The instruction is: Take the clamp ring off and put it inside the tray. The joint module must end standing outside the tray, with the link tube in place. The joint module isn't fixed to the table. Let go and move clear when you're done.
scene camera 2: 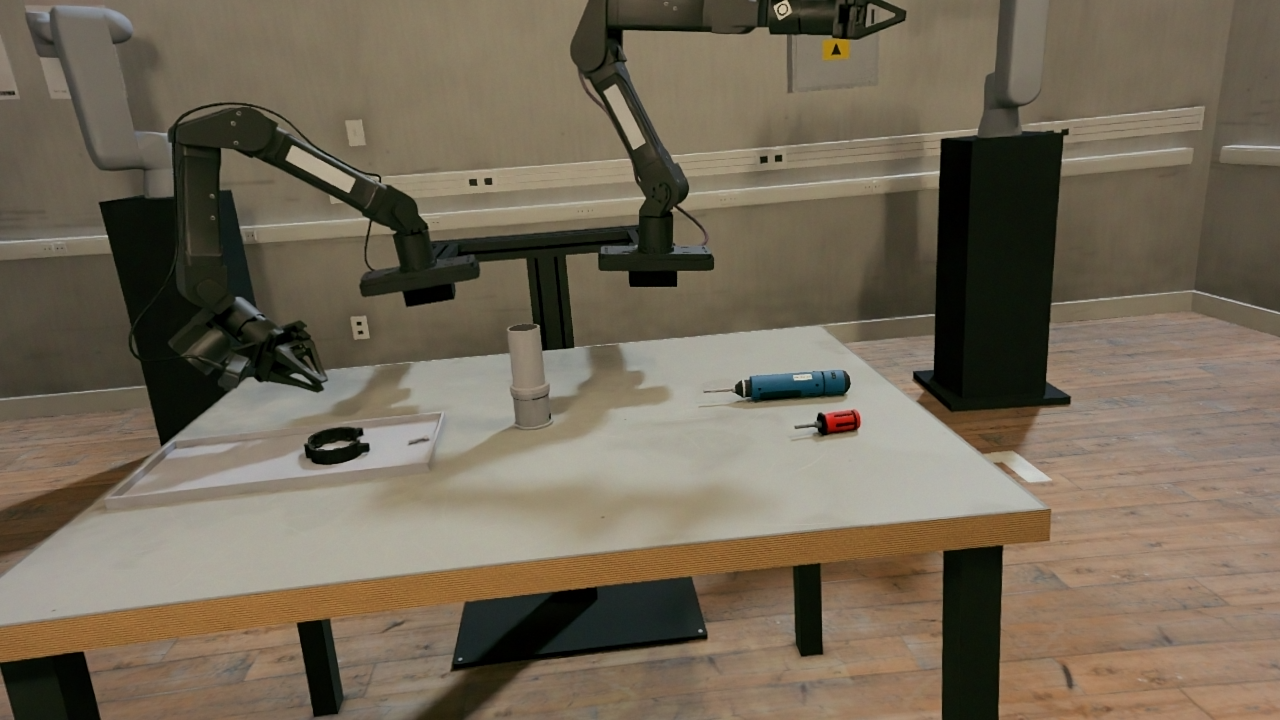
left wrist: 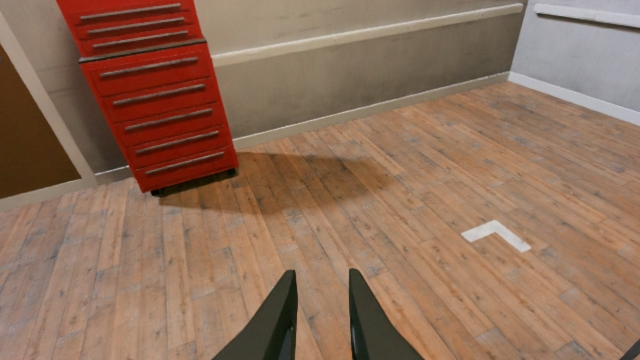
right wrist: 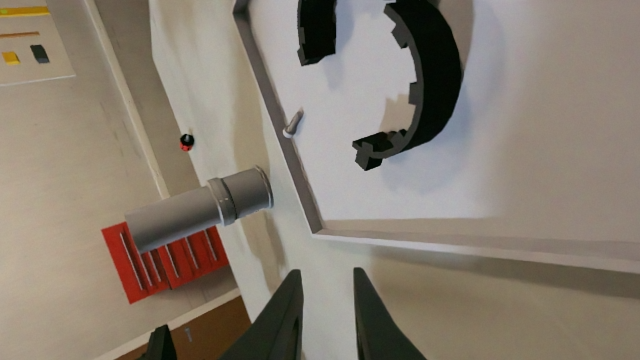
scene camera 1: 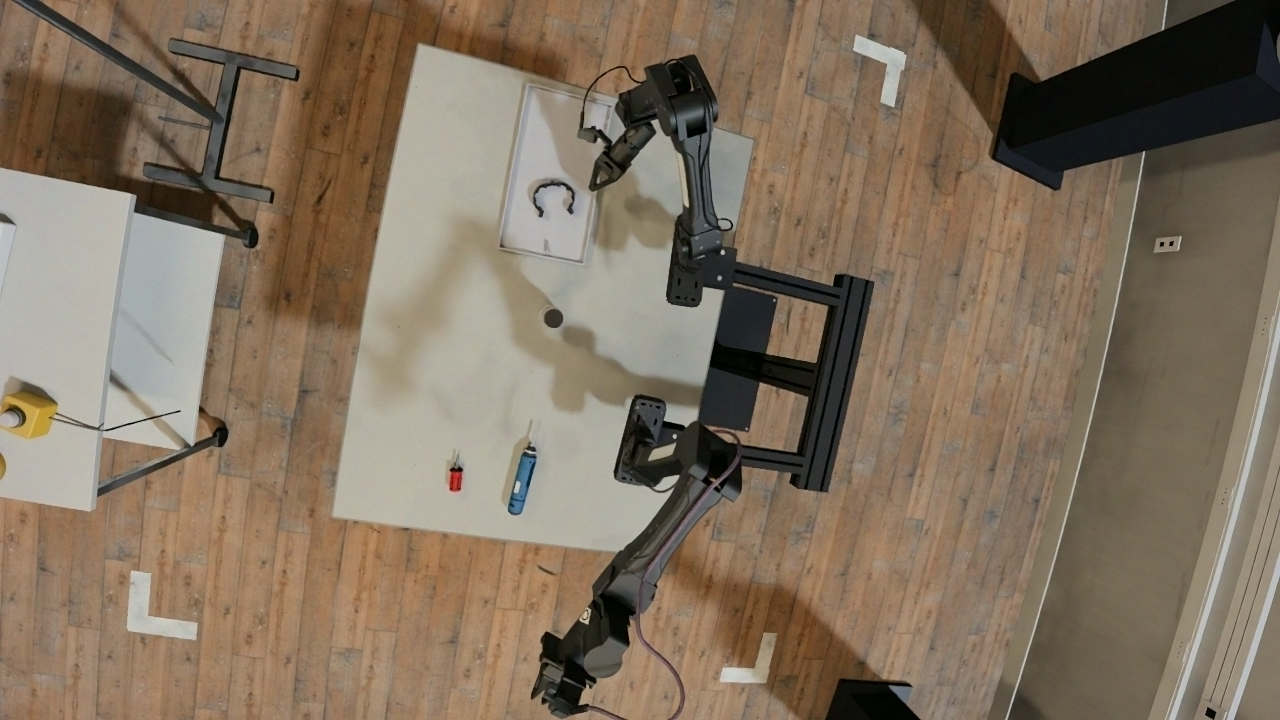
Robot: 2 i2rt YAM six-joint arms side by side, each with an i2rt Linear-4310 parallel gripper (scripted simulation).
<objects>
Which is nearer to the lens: the pale link tube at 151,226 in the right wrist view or the white tray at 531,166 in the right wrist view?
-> The white tray.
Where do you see a blue power screwdriver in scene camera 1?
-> At 528,459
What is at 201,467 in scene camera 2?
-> A white tray.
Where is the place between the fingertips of my left gripper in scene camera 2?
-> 905,15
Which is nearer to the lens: the grey joint module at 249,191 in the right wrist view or the white tray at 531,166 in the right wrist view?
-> The white tray.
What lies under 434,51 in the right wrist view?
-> A black clamp ring.
</objects>
